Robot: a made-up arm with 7 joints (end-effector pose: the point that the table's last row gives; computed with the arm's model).
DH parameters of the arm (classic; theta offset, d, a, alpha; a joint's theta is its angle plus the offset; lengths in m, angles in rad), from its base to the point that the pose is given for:
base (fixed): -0.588 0 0.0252 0
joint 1: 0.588 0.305 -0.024 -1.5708
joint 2: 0 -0.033 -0.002 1.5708
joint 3: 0 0.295 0.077 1.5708
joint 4: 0 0.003 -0.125 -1.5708
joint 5: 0 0.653 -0.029 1.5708
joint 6: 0 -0.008 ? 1.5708
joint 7: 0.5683 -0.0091 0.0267 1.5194
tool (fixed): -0.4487 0.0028 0 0
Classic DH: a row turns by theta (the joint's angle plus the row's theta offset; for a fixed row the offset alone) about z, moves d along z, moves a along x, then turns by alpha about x.
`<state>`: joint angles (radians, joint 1 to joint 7).
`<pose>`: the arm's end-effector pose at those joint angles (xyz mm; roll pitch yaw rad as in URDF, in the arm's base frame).
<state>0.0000 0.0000 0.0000 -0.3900 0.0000 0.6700 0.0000</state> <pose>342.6 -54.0 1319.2 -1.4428 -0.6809 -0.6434</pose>
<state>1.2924 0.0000 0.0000 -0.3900 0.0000 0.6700 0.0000</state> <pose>147.8 284.2 1319.2 -1.4428 -0.6809 0.6490</pose>
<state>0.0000 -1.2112 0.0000 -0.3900 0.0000 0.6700 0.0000</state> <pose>-830.8 -54.0 985.4 0.4670 -0.9330 -2.2424</pose>
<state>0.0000 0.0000 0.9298 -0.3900 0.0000 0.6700 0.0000</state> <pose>208.4 227.4 1319.2 -1.4428 -0.6809 0.2864</pose>
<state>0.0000 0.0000 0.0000 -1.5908 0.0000 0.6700 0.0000</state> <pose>840.4 -54.0 607.8 -2.0833 0.3596 -0.5213</pose>
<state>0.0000 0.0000 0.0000 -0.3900 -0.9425 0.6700 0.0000</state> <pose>300.7 -134.7 1336.4 -1.7286 -0.9711 -1.3112</pose>
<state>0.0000 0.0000 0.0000 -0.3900 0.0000 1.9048 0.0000</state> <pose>178.6 -54.0 1436.8 0.4974 -0.9180 -2.2667</pose>
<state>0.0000 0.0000 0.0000 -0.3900 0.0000 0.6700 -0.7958</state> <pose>343.9 -33.2 1319.6 -1.7195 -0.7176 0.3032</pose>
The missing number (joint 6, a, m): 0.15
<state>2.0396 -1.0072 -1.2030 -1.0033 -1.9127 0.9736 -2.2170</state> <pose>903.5 -243.6 893.0 -1.6585 0.1237 1.3987</pose>
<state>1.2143 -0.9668 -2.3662 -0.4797 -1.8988 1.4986 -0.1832</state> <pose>-68.2 -1105.2 721.5 -3.1340 -0.6516 -1.2579</pose>
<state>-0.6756 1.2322 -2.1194 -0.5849 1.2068 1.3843 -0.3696</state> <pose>476.9 -881.9 871.8 -2.3539 -0.8877 -1.2260</pose>
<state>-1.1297 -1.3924 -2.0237 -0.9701 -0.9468 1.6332 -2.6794</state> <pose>-943.9 524.0 217.6 -1.5508 -0.7248 -1.3378</pose>
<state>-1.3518 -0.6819 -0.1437 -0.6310 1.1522 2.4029 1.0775</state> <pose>-286.1 302.9 1304.2 0.8189 0.3796 -2.1253</pose>
